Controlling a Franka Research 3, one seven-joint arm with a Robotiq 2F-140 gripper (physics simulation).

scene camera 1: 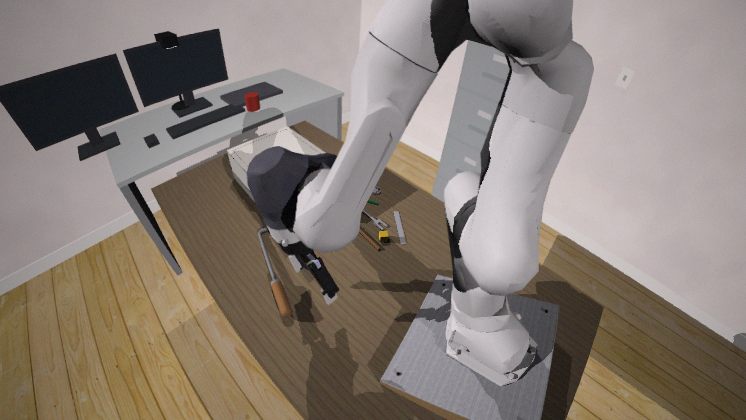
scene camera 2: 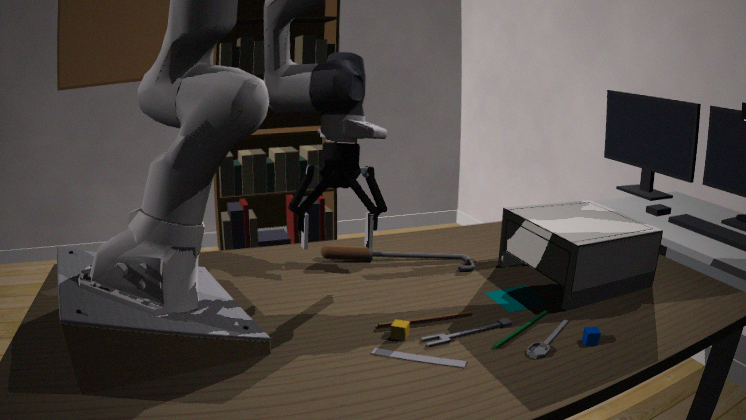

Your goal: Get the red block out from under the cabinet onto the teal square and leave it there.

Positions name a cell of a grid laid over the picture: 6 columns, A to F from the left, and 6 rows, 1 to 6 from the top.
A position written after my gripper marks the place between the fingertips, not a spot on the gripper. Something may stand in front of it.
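A grey hooked rod (scene camera 2: C4) is visible, as is my gripper (scene camera 2: C4). Scene camera 1 shows the gripper (scene camera 1: C5) too.
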